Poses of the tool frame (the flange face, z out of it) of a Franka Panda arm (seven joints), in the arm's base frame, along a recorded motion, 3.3 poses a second.
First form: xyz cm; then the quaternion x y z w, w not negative.
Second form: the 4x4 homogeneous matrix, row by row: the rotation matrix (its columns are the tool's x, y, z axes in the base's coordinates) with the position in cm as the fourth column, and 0 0 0 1 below. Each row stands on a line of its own. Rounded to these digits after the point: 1 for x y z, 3 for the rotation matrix.
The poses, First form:
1: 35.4 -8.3 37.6 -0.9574 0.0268 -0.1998 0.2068
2: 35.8 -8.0 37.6 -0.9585 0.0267 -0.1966 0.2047
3: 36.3 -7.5 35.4 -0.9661 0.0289 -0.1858 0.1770
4: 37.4 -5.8 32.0 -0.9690 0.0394 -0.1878 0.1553
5: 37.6 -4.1 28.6 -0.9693 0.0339 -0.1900 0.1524
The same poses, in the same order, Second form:
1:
0.919 0.031 0.394 35.4
-0.134 -0.913 0.385 -8.3
0.371 -0.407 -0.835 37.6
0 0 0 1

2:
0.921 0.029 0.388 35.8
-0.132 -0.915 0.382 -8.0
0.366 -0.403 -0.839 37.6
0 0 0 1

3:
0.929 0.010 0.369 36.3
-0.122 -0.936 0.331 -7.5
0.349 -0.353 -0.868 35.4
0 0 0 1

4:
0.926 -0.018 0.376 37.4
-0.135 -0.949 0.286 -5.8
0.352 -0.316 -0.881 32.0
0 0 0 1

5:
0.926 -0.008 0.379 37.6
-0.124 -0.951 0.283 -4.1
0.358 -0.308 -0.881 28.6
0 0 0 1

